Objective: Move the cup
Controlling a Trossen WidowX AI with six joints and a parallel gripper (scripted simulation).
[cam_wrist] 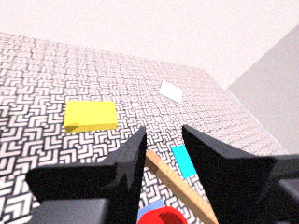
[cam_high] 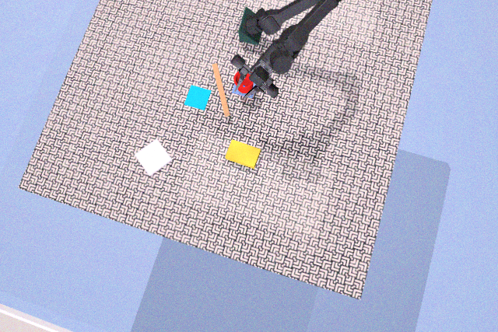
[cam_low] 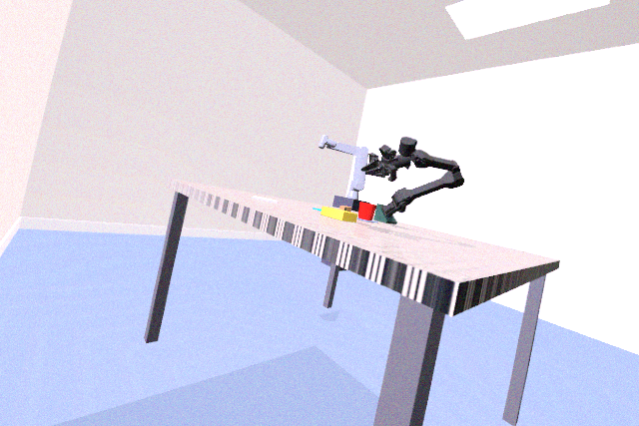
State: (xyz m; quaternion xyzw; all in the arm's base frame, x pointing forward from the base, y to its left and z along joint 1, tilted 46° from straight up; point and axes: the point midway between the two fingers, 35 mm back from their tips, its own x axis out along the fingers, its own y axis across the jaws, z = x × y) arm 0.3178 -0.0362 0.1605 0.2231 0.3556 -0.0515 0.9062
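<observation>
Right now my gripper tip is 160 mm above the red cup, 110 mm past it and 30 mm to the left of it. Round my gripper tip: pale blue pad (200 mm below, 110 mm behind, 30 mm to the right); thin wooden bar (190 mm below, 100 mm to the right, 60 mm behind); yellow block (180 mm below, 150 mm ahead, 50 mm to the left).
</observation>
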